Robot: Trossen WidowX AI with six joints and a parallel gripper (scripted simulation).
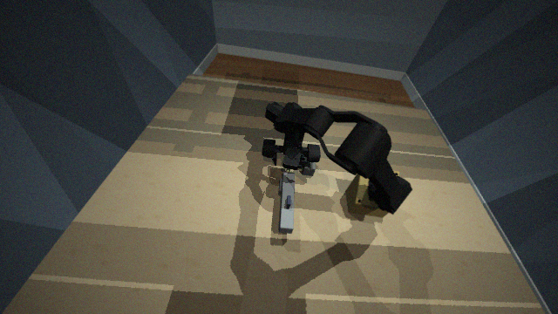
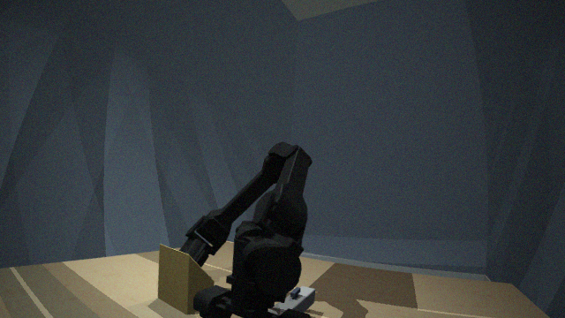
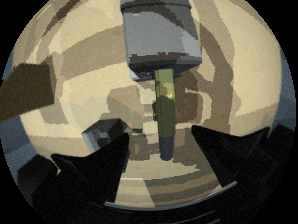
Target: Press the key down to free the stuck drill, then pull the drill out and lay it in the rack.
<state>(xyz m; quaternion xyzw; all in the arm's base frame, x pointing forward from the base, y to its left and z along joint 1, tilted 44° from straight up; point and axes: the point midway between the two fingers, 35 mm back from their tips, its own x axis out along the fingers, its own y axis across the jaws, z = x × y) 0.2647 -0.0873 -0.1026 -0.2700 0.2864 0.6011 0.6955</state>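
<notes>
Right now the drill is 50 mm to the left of my gripper tip and 30 mm above it. From my gripper tip the other things lie so: grey housing 10 mm ahead, 150 mm to the left, 20 mm above; then small grey rack 80 mm behind, 10 mm to the right; then key 10 mm ahead, 180 mm to the left, 40 mm above.
</notes>
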